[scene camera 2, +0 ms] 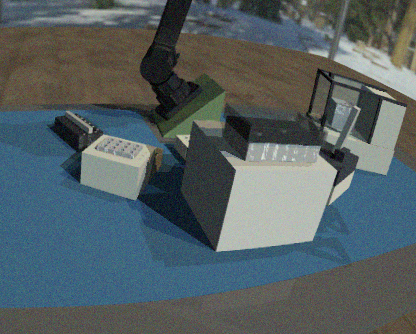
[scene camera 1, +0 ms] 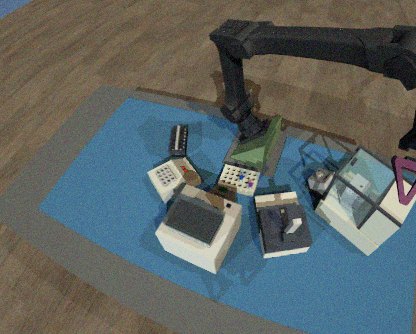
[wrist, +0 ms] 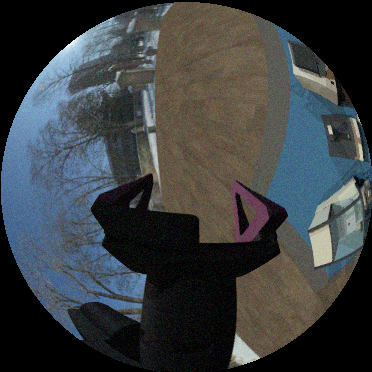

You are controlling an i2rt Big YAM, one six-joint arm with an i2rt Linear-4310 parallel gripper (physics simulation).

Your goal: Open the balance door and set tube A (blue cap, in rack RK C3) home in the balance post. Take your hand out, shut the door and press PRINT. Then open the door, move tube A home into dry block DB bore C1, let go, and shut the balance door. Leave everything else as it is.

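Where they show: gripper, fingertip midpoint: point(wrist: 193, 180); arm's base, link origin: point(scene camera 2: 179, 102) point(scene camera 1: 256, 133).
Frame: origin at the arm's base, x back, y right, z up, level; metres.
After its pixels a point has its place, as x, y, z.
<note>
The balance point(scene camera 1: 345, 231) @[-0.284, -0.401, -0.025] point(scene camera 2: 370, 157) @[-0.302, -0.438, -0.014] point(wrist: 322, 250) @[-0.219, -0.509, 0.150] has a white base and a glass chamber with dark frame bars, at the right of the mat. The frames do not clearly show whether its door is open, and the PRINT button cannot be made out. My gripper point(wrist: 193, 180) @[-0.487, -0.359, 0.469] is open and empty, raised off the mat; one purple fingertip shows at the right edge of scene view 1, over the balance's right end. A blue cap point(scene camera 1: 241, 177) @[-0.216, -0.013, 0.000], likely tube A, sits in the white rack point(scene camera 1: 239, 188) @[-0.243, -0.017, -0.026] point(scene camera 2: 183, 142) @[-0.204, 0.061, -0.024]. The white dry block point(scene camera 1: 165, 175) @[-0.307, 0.226, 0.015] point(scene camera 2: 110, 167) @[-0.347, 0.250, -0.006] stands left of the rack.
A large white box with a dark lid point(scene camera 1: 192, 255) @[-0.536, 0.015, 0.040] point(scene camera 2: 280, 205) @[-0.535, 0.040, 0.023] point(wrist: 317, 85) stands in front of the rack. A dark-topped device point(scene camera 1: 272, 245) @[-0.425, -0.181, 0.026] stands between it and the balance. A small grey device point(scene camera 1: 320, 181) @[-0.153, -0.275, 0.020] is beside the balance. A black strip holder point(scene camera 1: 179, 140) @[-0.120, 0.272, -0.019] point(scene camera 2: 75, 131) @[-0.155, 0.293, -0.018] lies behind the dry block.
</note>
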